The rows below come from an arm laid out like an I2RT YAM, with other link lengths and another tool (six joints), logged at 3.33 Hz.
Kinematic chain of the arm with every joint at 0, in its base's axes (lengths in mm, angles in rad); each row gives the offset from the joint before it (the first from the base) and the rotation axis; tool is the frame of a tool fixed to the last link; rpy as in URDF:
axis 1: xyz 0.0 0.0 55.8 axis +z
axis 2: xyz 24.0 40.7 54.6 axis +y
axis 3: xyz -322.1 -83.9 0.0 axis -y
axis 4: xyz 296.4 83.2 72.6 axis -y
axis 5: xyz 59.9 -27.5 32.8 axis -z
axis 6: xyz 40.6 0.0 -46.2 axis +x
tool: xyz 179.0 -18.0 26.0 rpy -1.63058 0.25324 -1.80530
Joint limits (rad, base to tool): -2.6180..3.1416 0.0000..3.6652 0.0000..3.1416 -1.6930..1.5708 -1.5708..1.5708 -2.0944..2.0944
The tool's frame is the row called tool.
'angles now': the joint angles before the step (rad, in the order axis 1, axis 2, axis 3, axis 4, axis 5, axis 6). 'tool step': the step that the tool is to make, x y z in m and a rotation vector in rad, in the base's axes. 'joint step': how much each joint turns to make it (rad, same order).
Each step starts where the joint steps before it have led.
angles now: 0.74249 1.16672 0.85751 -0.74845 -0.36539 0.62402
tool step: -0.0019 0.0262 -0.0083 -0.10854 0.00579 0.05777
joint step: 0.11294 0.13853 0.10581 -0.04375 0.08879 0.01711
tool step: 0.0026 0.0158 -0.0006 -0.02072 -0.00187 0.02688
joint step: 0.03157 0.06084 0.05075 -0.00507 0.01538 -0.00196
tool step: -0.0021 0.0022 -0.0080 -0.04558 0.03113 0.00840
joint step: 0.01106 0.04935 0.03290 -0.03837 0.00504 0.00081
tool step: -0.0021 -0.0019 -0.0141 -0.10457 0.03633 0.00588
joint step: 0.02489 0.08341 0.05826 -0.07804 0.03956 0.00726
